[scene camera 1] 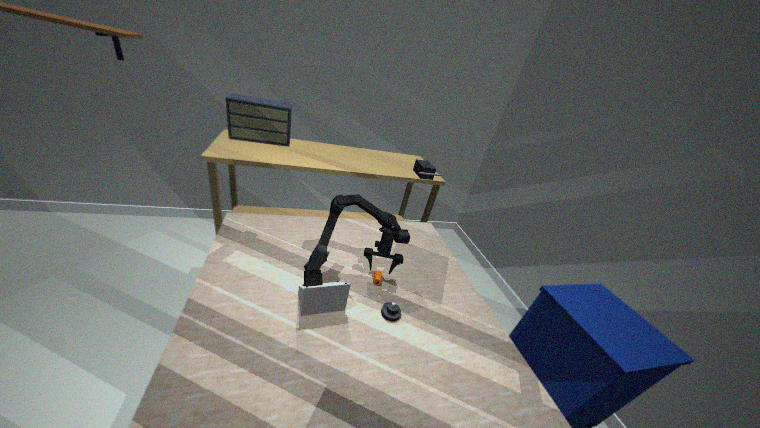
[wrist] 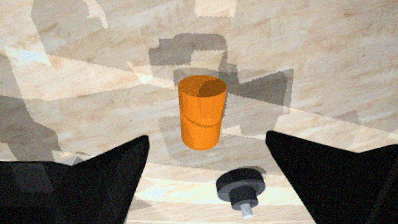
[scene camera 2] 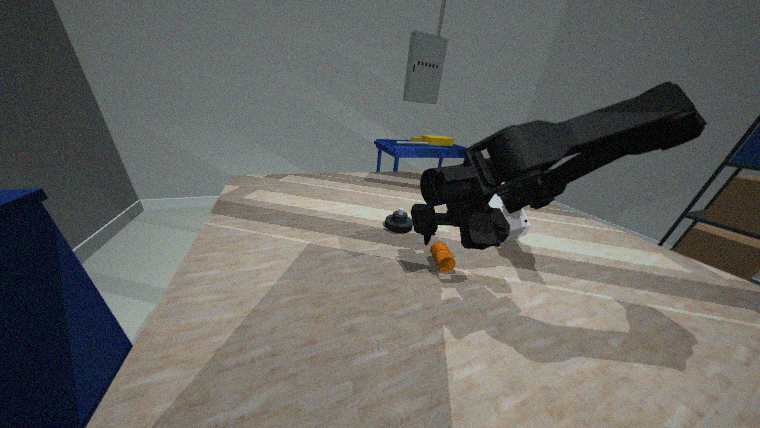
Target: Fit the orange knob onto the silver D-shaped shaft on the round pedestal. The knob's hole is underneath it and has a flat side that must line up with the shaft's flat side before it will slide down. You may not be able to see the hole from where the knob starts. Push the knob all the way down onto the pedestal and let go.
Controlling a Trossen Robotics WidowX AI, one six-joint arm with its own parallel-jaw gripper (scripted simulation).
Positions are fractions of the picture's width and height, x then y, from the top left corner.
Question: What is my gripper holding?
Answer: Nothing.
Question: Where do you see a round pedestal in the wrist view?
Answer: At 0.61,0.84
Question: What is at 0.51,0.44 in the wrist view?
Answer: An orange knob.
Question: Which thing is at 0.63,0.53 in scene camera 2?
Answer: My gripper.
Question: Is my gripper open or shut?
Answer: Open.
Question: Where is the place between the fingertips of my gripper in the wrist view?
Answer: At 0.52,0.62
